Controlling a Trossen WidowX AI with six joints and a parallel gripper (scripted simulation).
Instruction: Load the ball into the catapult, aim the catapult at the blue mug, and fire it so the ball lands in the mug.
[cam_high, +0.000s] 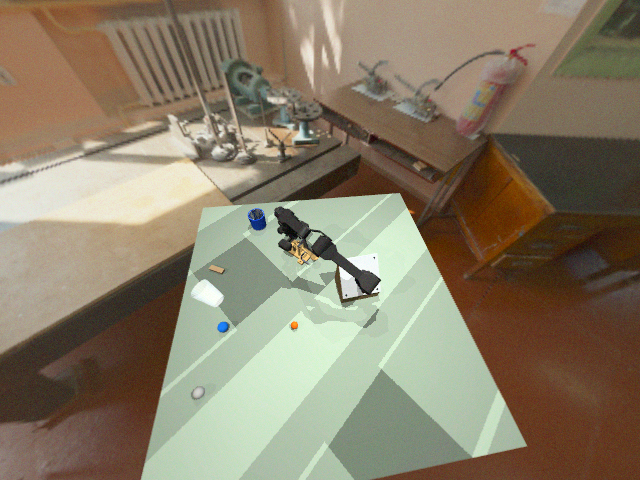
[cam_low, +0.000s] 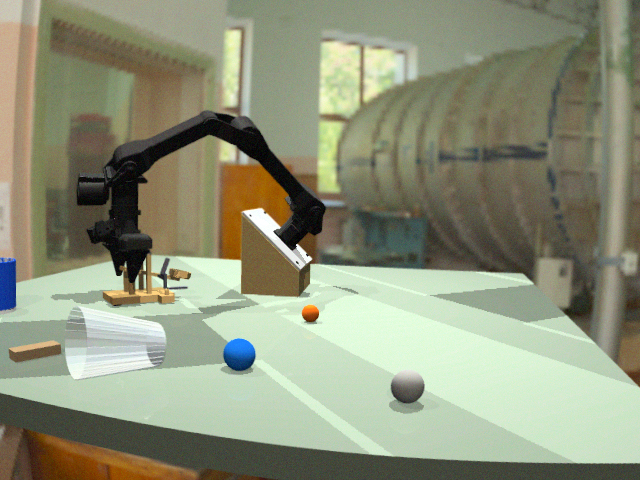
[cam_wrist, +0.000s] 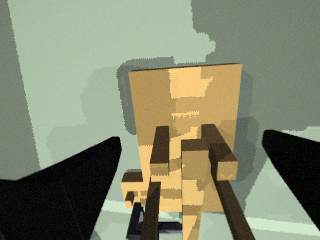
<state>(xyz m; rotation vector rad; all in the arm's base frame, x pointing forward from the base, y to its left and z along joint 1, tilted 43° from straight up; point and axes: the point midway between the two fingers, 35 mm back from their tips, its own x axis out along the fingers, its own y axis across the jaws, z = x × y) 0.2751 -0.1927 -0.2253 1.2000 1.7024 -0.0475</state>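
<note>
Right now the orange ball is 7 cm ahead of my gripper tip, 41 cm to the left of it and 3 cm below it. The rest, counted from my gripper tip: blue mug (19 cm ahead, 21 cm to the right, 2 cm below); then wooden catapult (4 cm behind, 6 cm to the left); then small wooden block (41 cm ahead, 5 cm to the left, 4 cm below).
</note>
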